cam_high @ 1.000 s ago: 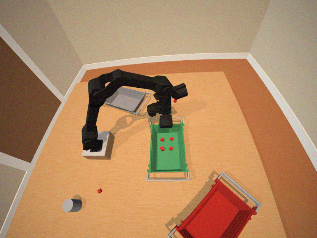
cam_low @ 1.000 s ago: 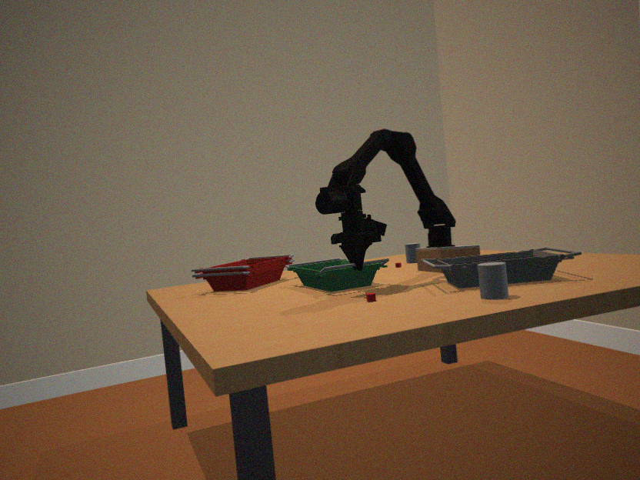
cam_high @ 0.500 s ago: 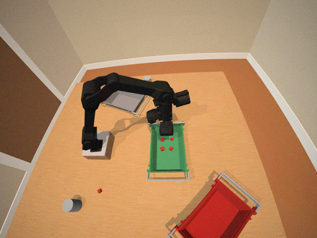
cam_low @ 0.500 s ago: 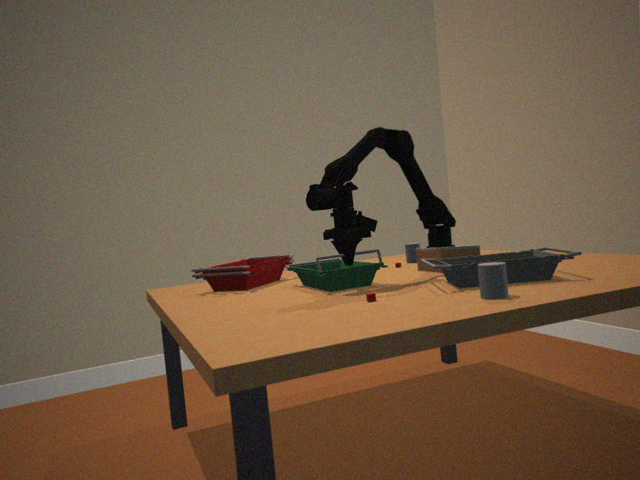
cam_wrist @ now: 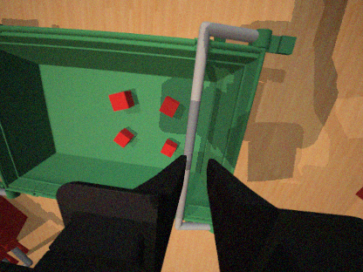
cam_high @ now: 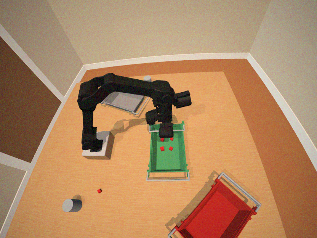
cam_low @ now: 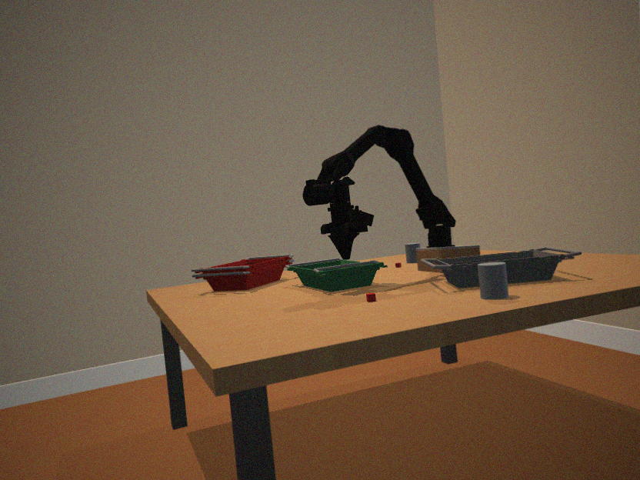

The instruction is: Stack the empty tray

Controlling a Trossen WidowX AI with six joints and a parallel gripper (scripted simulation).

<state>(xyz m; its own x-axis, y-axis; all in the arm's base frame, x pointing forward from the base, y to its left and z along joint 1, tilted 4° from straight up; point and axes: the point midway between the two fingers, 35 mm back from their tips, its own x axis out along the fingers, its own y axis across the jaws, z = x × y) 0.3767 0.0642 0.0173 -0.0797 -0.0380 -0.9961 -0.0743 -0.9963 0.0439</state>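
Right now my gripper tip is 26 cm past the grey tray, 28 cm to the right of it and 4 cm above it. Round my gripper tip: red block (35 cm behind, 28 cm to the right, 7 cm below).
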